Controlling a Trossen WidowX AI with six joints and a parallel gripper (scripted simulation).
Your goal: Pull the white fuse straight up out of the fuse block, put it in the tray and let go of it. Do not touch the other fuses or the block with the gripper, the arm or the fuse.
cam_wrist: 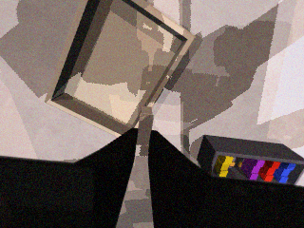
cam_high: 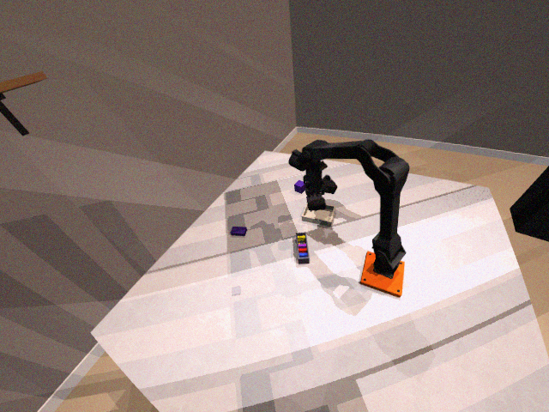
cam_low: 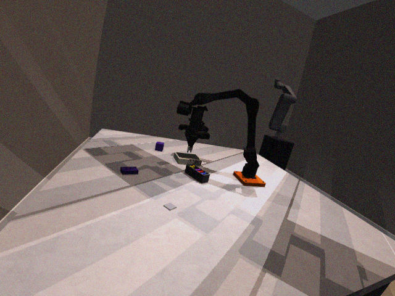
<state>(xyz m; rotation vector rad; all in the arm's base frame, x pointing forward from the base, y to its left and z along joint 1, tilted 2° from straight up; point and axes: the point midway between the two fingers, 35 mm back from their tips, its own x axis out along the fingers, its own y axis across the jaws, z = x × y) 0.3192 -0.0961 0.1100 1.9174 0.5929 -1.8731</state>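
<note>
Right now my gripper tip is 1 cm past the beige tray, 5 cm to the left of it and 9 cm above it. The rest, counted from my gripper tip: white fuse (1 cm below); then purple cube (16 cm ahead, 17 cm to the right, 7 cm below); then flat purple block (26 cm ahead, 21 cm to the left, 9 cm below).
</note>
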